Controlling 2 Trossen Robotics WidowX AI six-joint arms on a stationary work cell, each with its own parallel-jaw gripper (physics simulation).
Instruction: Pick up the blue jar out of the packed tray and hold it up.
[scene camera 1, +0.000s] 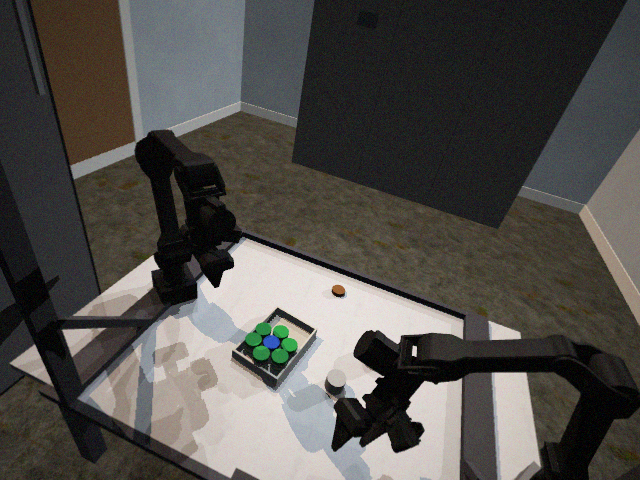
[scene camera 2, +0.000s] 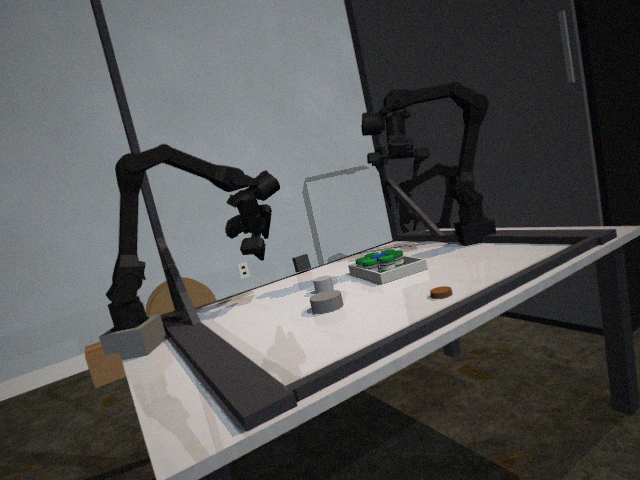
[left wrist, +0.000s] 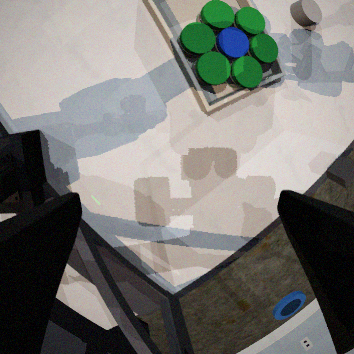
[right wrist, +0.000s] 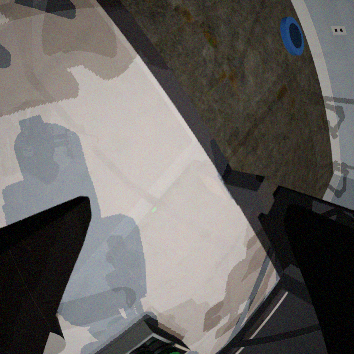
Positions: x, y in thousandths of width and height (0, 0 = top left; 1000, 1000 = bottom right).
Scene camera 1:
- my left gripper: 327, 576
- my right gripper: 543, 932
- dark table edge rail: 690, 639
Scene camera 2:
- my left gripper: 624, 382
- my right gripper: 413, 518
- dark table edge rail: 501, 791
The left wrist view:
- my left gripper: 516, 572
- blue jar: 657, 120
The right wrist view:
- my right gripper: 541, 597
